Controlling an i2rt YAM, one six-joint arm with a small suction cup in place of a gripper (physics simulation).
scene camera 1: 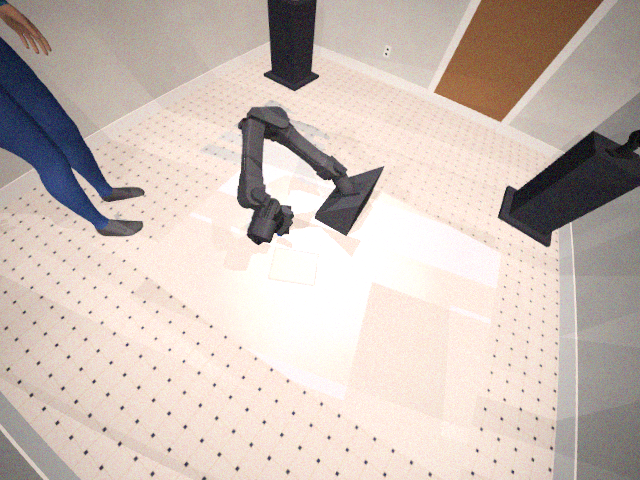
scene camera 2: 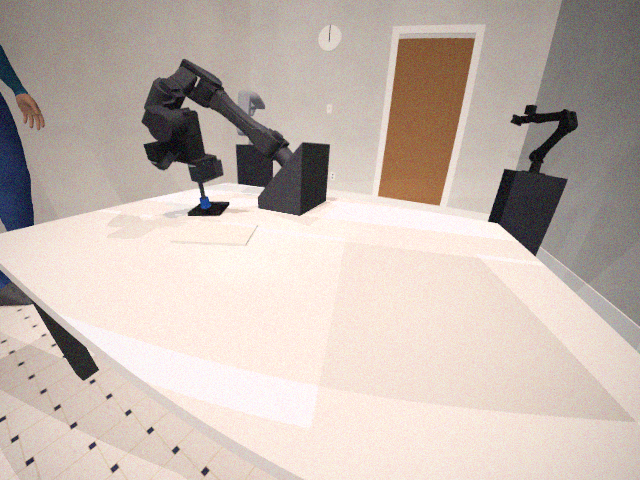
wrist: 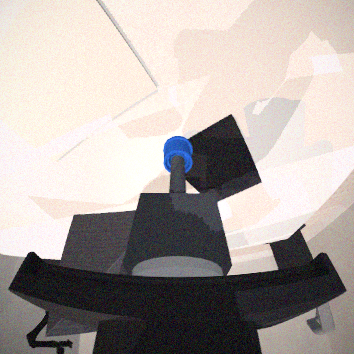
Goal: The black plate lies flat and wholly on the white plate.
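The black plate is a small flat square that lies on the table just beyond the white plate, apart from it. In scene camera 1 the arm's wrist hides the black plate. My gripper is a blue suction cup. It points down at the black plate's left edge, at or just above its surface; I cannot tell whether it touches. Nothing hangs from it.
The arm's dark wedge-shaped base stands on the table behind the plates. A person in blue stands at the left. Black pedestals stand off the table, one bearing a second arm.
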